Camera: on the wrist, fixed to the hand. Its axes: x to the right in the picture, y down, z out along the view.
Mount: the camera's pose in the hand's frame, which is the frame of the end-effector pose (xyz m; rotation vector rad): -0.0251 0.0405 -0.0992 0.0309 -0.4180 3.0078
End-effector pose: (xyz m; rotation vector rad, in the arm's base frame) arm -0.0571 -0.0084 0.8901 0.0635 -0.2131 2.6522
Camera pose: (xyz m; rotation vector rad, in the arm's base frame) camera -0.0544 -0.0393 0.7845 -0.1213 0.1012 -0.5753
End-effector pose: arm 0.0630 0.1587 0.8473 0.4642 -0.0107 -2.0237
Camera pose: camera 0.1403 0.1792 0.7717 -0.2199 -0.5658 0.9083
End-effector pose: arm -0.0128 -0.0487 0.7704 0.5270 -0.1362 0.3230
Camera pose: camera -0.0456 0.0286 0.6992 0.0619 1.1367 -2.6701
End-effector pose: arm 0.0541 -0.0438 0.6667 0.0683 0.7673 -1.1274
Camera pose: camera 0.0313 0.0359 0.5943 0.6679 -0.2883 1.6944
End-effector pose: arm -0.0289 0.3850 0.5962 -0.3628 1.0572 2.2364
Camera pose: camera -0.0378 0.2787 0.5690 -1.1067 -0.2661 -0.8059
